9 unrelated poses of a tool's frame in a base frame.
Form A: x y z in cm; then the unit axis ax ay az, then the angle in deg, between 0 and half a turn.
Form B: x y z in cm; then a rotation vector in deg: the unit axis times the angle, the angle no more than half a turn. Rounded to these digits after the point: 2 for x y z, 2 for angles.
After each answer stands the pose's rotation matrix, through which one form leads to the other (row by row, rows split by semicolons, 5 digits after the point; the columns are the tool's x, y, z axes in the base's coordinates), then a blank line. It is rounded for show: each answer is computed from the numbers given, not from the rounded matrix.
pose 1, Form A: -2.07 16.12 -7.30 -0.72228 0.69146 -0.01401 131.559
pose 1, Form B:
-2.07 16.12 -7.30 -95.02 90.97 -1.84
0.20438 -0.82026 0.53423; -0.84123 0.13190 0.52435; -0.50057 -0.55658 -0.66306

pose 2, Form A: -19.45 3.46 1.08 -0.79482 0.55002 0.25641 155.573
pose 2, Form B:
-19.45 3.46 1.08 -123.65 85.57 39.89
0.29643 -0.94123 -0.16190; -0.72916 -0.33253 0.59812; -0.61681 -0.05925 -0.78488

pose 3, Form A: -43.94 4.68 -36.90 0.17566 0.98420 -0.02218 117.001
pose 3, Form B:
-43.94 4.68 -36.90 20.55 115.15 -2.60
-0.40914 0.27114 0.87126; 0.23161 0.95442 -0.18825; -0.88259 0.12477 -0.45329

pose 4, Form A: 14.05 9.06 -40.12 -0.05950 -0.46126 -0.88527 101.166
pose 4, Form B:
14.05 9.06 -40.12 -6.02 -46.66 -89.56
-0.18943 0.90127 -0.38965; -0.83575 0.06031 0.54579; 0.51540 0.42904 0.74181

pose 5, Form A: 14.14 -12.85 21.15 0.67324 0.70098 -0.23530 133.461
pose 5, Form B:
14.14 -12.85 21.15 89.85 93.55 -31.40
0.07717 0.96735 0.24142; 0.62576 0.14152 -0.76707; -0.77619 0.21027 -0.59441

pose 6, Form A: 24.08 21.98 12.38 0.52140 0.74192 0.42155 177.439
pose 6, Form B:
24.08 21.98 12.38 92.52 131.65 74.80
-0.45556 0.75445 0.47252; 0.79212 0.10133 0.60190; 0.40622 0.64849 -0.64377

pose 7, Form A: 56.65 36.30 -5.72 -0.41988 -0.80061 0.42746 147.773
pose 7, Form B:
56.65 36.30 -5.72 -62.05 -118.31 63.17
-0.52050 0.39258 -0.75826; 0.84849 0.33727 -0.40782; 0.09563 -0.85565 -0.50865

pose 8, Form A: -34.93 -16.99 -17.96 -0.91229 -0.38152 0.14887 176.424
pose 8, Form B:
-34.93 -16.99 -17.96 -160.95 -67.31 26.26
0.66488 0.68616 -0.29516; 0.70473 -0.70722 -0.05658; -0.24757 -0.17039 -0.95377

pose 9, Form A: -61.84 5.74 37.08 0.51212 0.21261 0.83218 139.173
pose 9, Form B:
-61.84 5.74 37.08 71.27 29.59 115.82
-0.29596 -0.35279 0.88766; 0.73533 -0.67728 -0.02400; 0.60966 0.64563 0.45987

